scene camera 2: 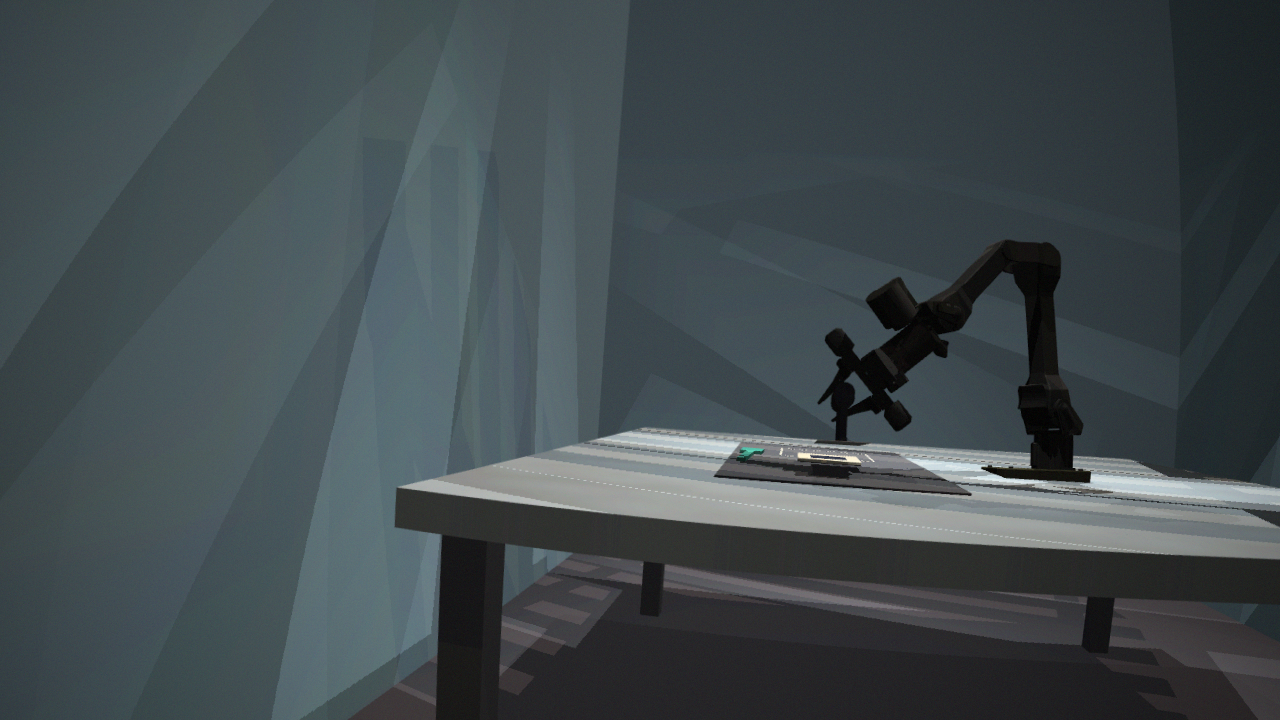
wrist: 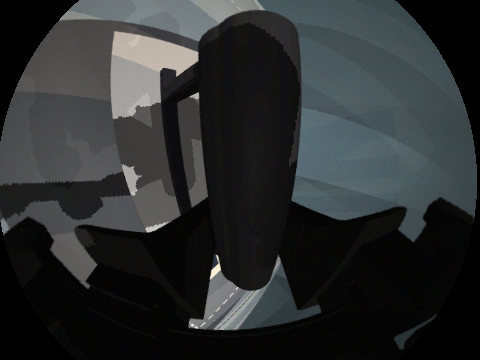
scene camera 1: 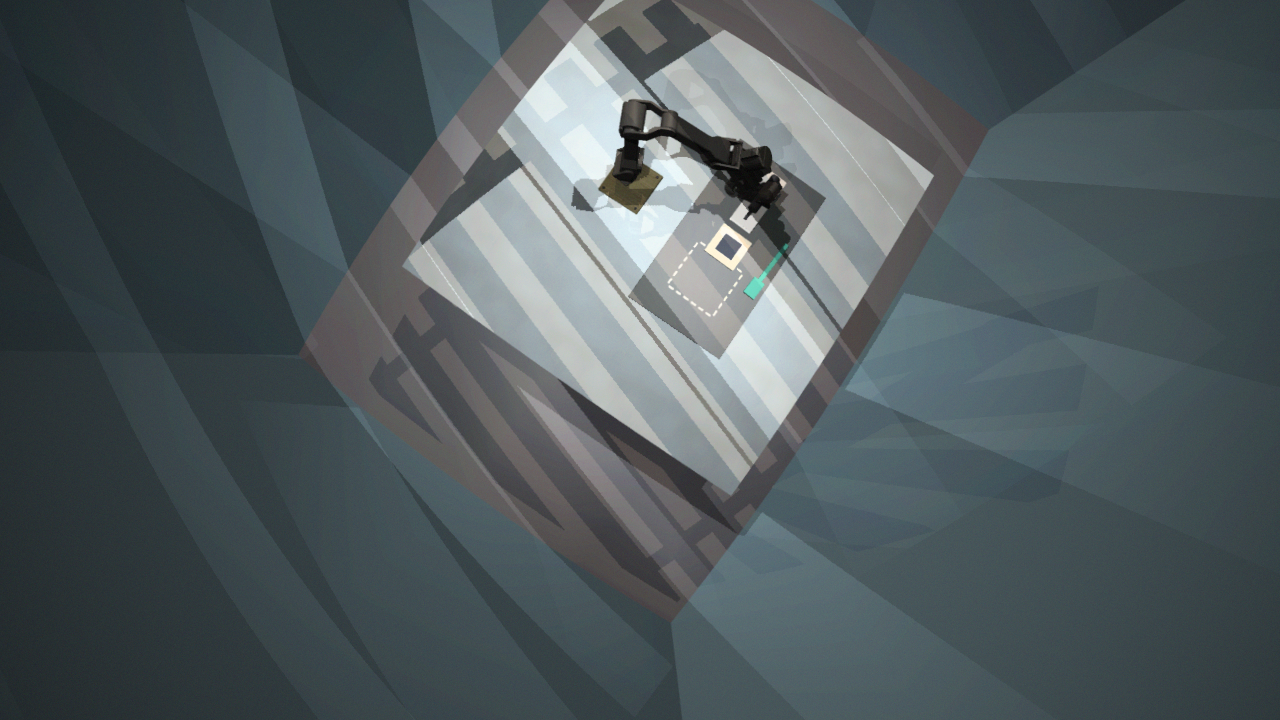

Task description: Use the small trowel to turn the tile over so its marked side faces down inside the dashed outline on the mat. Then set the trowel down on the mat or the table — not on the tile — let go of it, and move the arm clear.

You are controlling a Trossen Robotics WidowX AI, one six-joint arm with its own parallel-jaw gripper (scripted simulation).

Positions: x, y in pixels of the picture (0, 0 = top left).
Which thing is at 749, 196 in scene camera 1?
My gripper.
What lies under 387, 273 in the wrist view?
My gripper.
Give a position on a tile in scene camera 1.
727, 246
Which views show my gripper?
Scene camera 2, the wrist view and scene camera 1: all of them.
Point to a grey mat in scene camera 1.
704, 280
